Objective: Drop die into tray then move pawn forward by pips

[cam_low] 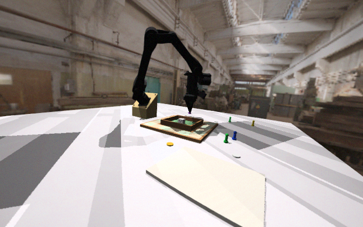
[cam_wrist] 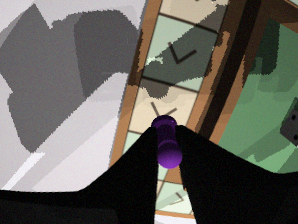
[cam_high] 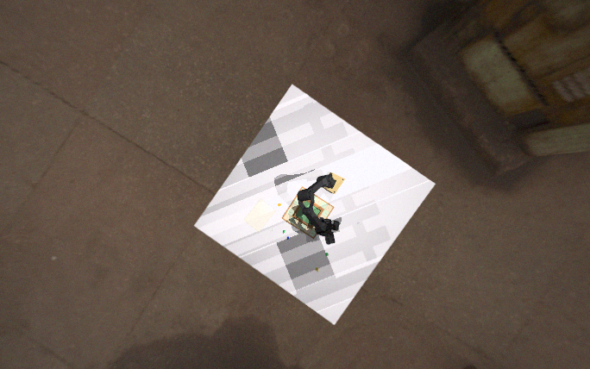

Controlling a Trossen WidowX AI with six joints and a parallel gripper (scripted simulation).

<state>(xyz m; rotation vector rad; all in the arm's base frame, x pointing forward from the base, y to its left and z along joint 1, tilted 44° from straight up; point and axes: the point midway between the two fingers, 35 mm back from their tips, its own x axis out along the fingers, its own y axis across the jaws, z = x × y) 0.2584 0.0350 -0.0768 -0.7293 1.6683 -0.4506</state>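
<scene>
Right now the purple pawn is 10 mm above my gripper tip. Also, from my gripper tip: die (130 mm to the right, 30 mm below); green dice tray (10 mm ahead, 120 mm to the right, 50 mm below); blue pawn (250 mm ahead, 160 mm to the right, 40 mm below).
</scene>
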